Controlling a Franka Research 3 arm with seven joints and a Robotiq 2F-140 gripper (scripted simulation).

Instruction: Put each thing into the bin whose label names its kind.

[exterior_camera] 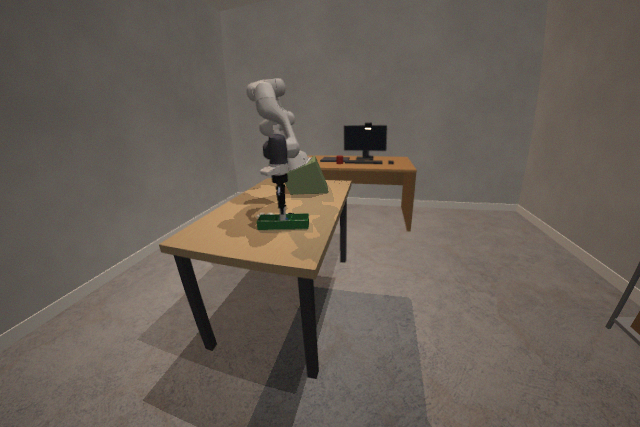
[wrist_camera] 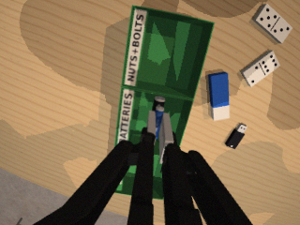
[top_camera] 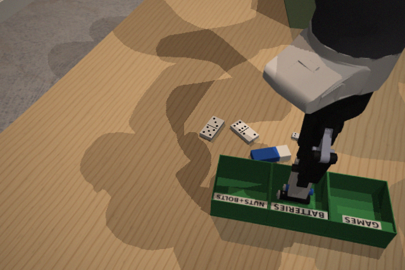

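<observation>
Now: the blue battery 30 mm below my hand. Round my hand: black USB stick (130 mm behind, 60 mm below, 40 mm to the right); then black battery (50 mm below); then eraser (60 mm to the right, 60 mm below, 60 mm behind).
</observation>
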